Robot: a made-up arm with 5 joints.
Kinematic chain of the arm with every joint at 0, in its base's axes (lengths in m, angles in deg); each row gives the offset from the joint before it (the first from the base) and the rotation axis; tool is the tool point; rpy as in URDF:
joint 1: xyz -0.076 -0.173 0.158 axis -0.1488 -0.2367 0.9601
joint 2: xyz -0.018 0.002 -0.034 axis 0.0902 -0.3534 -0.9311
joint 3: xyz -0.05 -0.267 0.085 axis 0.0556 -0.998 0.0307
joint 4: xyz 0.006 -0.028 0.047 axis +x
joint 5: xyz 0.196 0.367 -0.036 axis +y
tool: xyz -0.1 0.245 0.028 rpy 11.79 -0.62 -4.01
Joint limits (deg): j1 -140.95..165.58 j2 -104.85..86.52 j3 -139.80..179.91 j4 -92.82..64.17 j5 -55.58..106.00
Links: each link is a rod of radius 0.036 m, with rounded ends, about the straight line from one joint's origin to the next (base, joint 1, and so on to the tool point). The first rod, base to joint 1, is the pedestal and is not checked.
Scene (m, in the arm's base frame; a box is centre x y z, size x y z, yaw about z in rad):
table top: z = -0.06
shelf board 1: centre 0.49 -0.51 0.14 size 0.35 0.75 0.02 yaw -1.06
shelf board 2: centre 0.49 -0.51 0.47 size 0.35 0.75 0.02 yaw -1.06
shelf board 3: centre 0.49 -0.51 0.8 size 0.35 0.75 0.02 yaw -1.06
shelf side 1: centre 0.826 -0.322 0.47 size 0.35 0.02 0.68 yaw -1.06
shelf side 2: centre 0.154 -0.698 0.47 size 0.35 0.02 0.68 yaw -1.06
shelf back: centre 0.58 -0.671 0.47 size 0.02 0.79 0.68 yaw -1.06
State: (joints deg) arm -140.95 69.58 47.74 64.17 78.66
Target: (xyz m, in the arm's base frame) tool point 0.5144 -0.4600 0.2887
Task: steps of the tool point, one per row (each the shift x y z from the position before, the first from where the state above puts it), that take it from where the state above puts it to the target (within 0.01 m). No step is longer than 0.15 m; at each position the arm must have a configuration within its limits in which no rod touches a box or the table.
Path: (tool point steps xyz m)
1: -0.0435 0.0908 0.0076
2: -0.0496 0.0753 -0.0076
3: 0.0260 0.0131 -0.1109
4: -0.0043 0.0093 -0.0996
5: -0.0281 -0.0017 -0.0774
6: -0.0422 -0.0147 -0.0462
7: 0.0662 -0.0597 -0.0096
8: 0.0534 -0.0912 0.0017
9: 0.0297 -0.1155 0.0079

